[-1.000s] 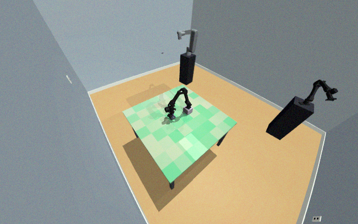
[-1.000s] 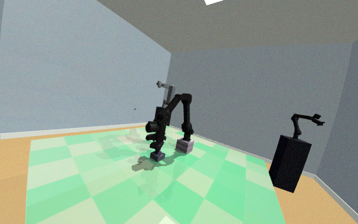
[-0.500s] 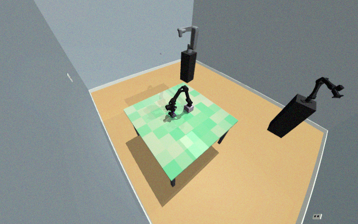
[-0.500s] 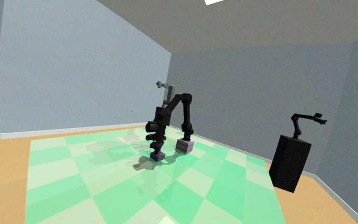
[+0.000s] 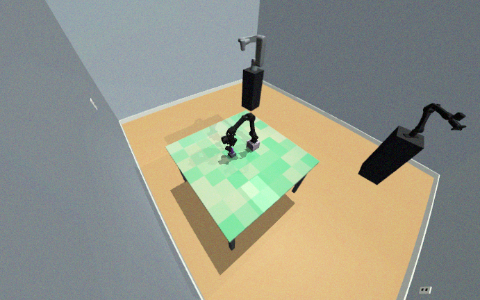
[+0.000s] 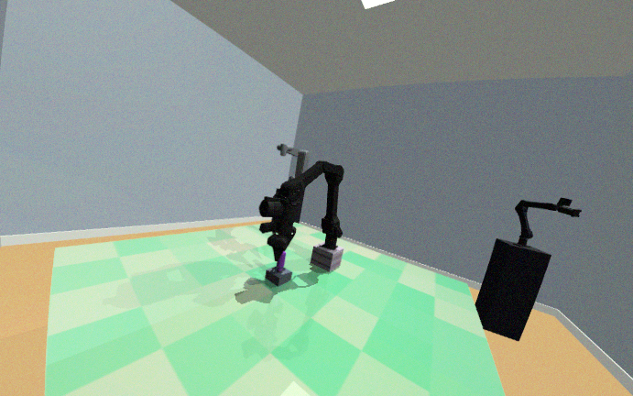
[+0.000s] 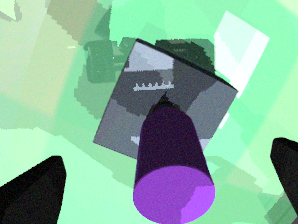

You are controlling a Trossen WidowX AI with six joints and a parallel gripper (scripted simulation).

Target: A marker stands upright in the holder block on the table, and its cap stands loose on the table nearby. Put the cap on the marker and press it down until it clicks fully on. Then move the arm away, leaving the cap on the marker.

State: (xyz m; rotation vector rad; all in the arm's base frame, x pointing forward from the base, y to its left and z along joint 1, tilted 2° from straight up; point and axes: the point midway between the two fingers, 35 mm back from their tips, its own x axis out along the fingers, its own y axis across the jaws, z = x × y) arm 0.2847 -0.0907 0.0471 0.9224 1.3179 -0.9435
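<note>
My gripper tip is 1 cm to the right of the purple cap and 1 cm above it.
</note>
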